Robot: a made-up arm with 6 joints.
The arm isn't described. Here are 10 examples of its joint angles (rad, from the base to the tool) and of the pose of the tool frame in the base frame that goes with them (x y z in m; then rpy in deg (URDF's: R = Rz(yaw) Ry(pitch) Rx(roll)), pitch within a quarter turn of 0, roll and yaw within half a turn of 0).
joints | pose
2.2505 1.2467 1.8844 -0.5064 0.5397 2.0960 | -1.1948 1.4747 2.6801 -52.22 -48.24 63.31
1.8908 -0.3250 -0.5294 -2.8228 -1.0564 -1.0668 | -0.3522 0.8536 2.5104 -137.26 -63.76 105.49
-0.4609 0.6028 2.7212 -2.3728 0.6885 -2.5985 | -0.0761 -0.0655 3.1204 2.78 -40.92 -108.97
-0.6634 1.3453 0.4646 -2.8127 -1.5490 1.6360 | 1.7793 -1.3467 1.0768 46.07 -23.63 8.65
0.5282 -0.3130 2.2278 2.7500 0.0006 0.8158 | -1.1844 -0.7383 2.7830 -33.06 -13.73 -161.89
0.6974 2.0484 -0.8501 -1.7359 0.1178 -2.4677 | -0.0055 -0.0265 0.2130 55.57 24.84 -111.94
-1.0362 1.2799 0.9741 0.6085 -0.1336 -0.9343 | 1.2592 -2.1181 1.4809 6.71 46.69 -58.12
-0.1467 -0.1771 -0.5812 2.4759 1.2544 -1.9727 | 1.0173 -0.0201 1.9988 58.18 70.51 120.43
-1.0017 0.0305 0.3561 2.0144 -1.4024 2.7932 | 0.3980 -0.9587 3.0138 98.70 -36.27 -120.44
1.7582 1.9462 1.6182 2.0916 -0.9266 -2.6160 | -0.2804 2.3045 0.8761 12.79 11.52 63.84
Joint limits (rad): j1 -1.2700..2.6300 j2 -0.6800..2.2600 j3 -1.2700..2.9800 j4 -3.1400..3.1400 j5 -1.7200..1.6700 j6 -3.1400..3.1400
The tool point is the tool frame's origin. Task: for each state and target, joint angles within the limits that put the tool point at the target. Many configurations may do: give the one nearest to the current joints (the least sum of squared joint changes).
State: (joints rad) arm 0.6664 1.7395 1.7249 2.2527 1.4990 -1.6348
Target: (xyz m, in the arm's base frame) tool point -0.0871 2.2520 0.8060
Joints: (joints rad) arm 1.5252 1.8821 1.6098 2.2014 1.4053 -1.6442
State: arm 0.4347 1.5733 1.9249 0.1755 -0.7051 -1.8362
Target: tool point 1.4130 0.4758 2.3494
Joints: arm 0.3559 1.6329 2.8770 0.2065 -0.8341 -1.8434
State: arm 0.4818 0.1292 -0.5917 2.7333 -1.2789 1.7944
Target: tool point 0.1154 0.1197 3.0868
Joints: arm 1.0726 -0.5943 -0.0835 3.1400 -1.3388 1.8225
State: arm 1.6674 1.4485 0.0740 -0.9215 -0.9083 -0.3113
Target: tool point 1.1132 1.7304 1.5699
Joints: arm 0.9393 0.8860 0.3599 -0.9201 -0.8868 -0.3117
